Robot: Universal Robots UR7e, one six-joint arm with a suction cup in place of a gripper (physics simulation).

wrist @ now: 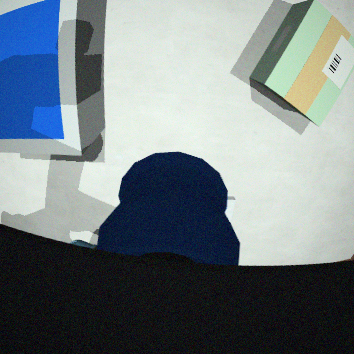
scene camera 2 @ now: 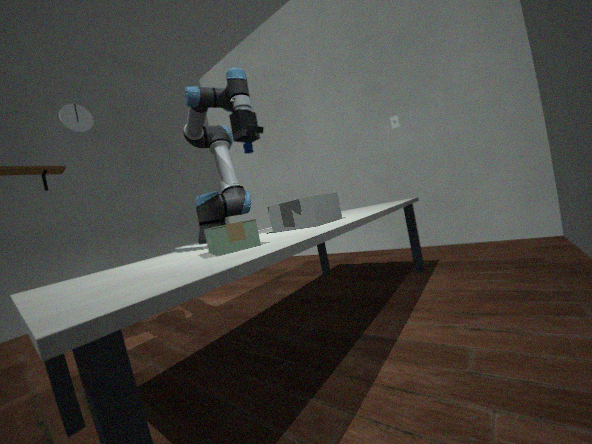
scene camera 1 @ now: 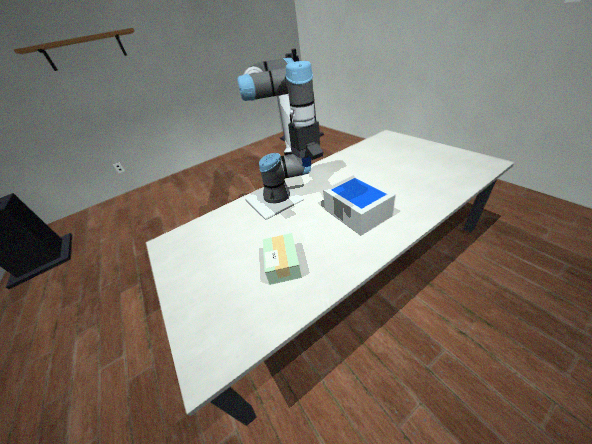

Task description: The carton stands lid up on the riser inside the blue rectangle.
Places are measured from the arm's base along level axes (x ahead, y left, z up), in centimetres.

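Where they show: end effector, tool point: [wrist: 172,202] [scene camera 2: 249,151] [scene camera 1: 306,164]; arm's base, origin of the base link: [scene camera 1: 276,195].
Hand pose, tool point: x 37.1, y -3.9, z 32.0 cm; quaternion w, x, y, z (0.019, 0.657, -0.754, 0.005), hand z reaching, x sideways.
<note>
Each offset is from my tool point to the centre of the thing. Level surfaces: height alone.
A light green carton @(dz -29.6, dx +4.9, dy -22.0 cm) [scene camera 1: 289,250] [scene camera 2: 245,243] [wrist: 290,65] with an orange tape band and a white barcode label on its upper face lies flat on the table, apart from the riser. The grey riser @(dz -27.5, dx +5.0, dy +22.6 cm) [scene camera 1: 376,218] [scene camera 2: 320,210] [wrist: 68,75] stands on the table and bears a blue rectangle @(dz -21.5, dx +5.0, dy +22.6 cm) [scene camera 1: 359,192] [wrist: 30,75] on its top, with no carton on it. The top of the riser is hidden in the scene camera 2 view. My gripper [scene camera 1: 306,162] [scene camera 2: 248,148] [wrist: 174,200], a dark blue suction cup, hangs high above the table, open and empty, apart from both carton and riser.
The arm's base stands on a light plate [scene camera 1: 267,212] at the table's back edge, beside the riser and behind the carton. The white table @(dz -33.5 cm) [scene camera 1: 210,320] [scene camera 2: 90,290] has its front edge beyond the carton and riser. A wooden rail [scene camera 1: 75,41] is on the wall.
</note>
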